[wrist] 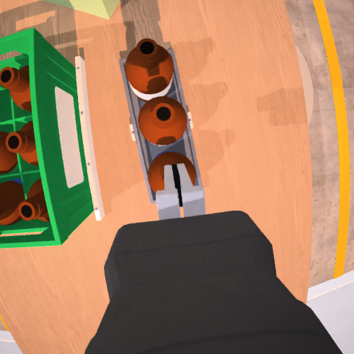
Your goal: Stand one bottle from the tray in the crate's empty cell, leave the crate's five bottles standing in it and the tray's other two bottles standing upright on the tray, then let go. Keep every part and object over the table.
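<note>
My gripper (175, 176) is shut with nothing between its fingers. It hangs over the nearest of three brown bottles and hides that bottle's neck. The nearest bottle (159, 169) stands at the near end of the grey tray (149, 185). The middle bottle (163, 121) and the far bottle (149, 70) stand upright in the same tray. The green crate (49, 150) is at the left, partly out of view. Several brown bottles show in it, among them one at the far side (19, 85), one in the middle (14, 142) and one nearer (28, 210). The crate's empty cell cannot be made out.
A white strip (89, 145) lies on the wooden table (240, 200) between crate and tray. Small white blocks sit at the tray's sides. Part of a pale green object (95, 6) shows at the top. The table's right edge borders a floor with a yellow line (343, 150).
</note>
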